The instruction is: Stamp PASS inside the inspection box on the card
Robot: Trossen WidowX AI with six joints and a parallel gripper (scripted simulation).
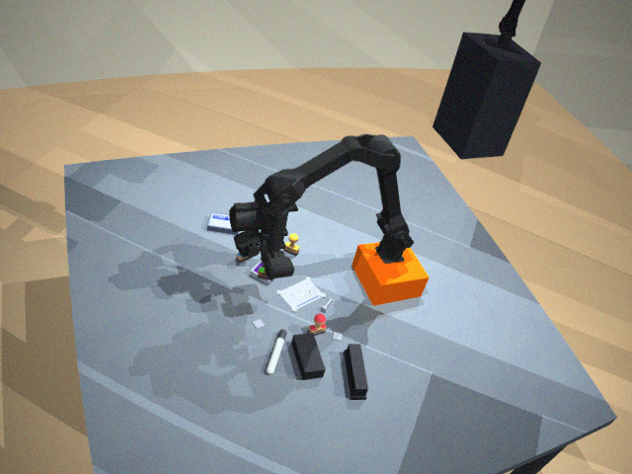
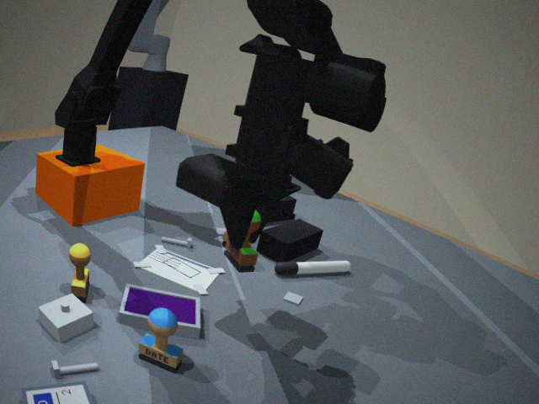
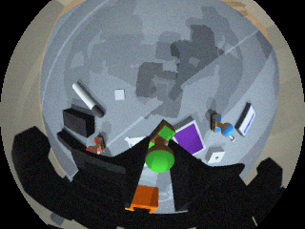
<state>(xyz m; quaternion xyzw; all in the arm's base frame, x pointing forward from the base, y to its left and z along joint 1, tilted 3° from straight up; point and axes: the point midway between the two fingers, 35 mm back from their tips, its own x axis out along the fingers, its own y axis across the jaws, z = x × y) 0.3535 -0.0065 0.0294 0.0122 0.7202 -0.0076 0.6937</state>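
Right now the purple ink pad is 4 cm behind my gripper tip, 8 cm to the right of it and 9 cm below it. From my gripper tip the other things lie so: green stamp (right at my gripper tip); blue date stamp (1 cm ahead, 14 cm to the right, 7 cm below); card (10 cm behind, 2 cm to the left, 9 cm below).
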